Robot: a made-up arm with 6 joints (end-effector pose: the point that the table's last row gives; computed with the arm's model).
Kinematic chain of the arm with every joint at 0, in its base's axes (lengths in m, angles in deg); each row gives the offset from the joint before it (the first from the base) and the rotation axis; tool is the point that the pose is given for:
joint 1: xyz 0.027 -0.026 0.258 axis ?
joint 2: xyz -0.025 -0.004 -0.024 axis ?
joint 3: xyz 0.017 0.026 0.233 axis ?
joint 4: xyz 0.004 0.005 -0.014 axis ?
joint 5: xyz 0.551 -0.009 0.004 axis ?
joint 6: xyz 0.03 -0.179 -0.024 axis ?
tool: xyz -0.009 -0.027 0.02
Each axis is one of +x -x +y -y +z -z.
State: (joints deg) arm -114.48 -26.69 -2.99 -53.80 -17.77 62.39
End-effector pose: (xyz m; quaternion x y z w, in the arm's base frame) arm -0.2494 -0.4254 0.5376 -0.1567 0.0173 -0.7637 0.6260
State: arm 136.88 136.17 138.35 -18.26 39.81 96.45
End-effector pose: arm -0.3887 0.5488 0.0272 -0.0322 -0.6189 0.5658 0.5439
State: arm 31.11 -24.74 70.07 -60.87 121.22 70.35
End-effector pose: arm 0.0731 -0.0861 1.0015 0.6982 -0.4322 -0.5284 0.2157
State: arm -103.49 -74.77 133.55 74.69 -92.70 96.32
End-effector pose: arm 0.1505 0.6301 -0.0755 0.1550 0.1689 0.9644 0.1315
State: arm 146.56 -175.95 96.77 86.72 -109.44 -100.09
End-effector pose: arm -0.1110 0.0440 -0.4847 -0.4933 -0.3882 0.2466 0.7383
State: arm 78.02 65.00 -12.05 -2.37 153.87 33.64
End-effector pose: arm 0.2575 0.2290 -0.2057 0.1881 -0.6059 0.3169 0.7051
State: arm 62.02 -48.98 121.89 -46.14 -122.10 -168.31
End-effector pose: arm -0.2000 -0.6592 0.6028 0.5950 0.5636 0.5542 0.1457
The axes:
joint 1: +z
joint 2: +y
joint 3: -y
joint 4: -x
joint 5: -y
joint 6: -x

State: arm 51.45 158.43 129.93 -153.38 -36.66 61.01
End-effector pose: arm 0.1930 0.4898 -0.3482 0.6336 0.3848 0.3968 0.5413
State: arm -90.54 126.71 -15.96 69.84 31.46 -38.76
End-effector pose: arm -0.0267 0.1727 -0.4268 0.6769 0.4931 -0.0958 0.5380
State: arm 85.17 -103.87 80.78 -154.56 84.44 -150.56
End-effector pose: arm -0.2219 -0.8815 0.2513 0.4558 -0.5101 0.1843 0.7058
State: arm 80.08 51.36 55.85 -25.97 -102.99 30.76
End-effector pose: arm 0.2967 0.6702 0.2920 -0.4580 0.4820 0.7009 0.2582
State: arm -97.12 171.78 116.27 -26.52 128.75 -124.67
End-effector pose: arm -0.1743 -0.2873 -0.5098 0.1010 -0.8285 -0.0077 0.5508
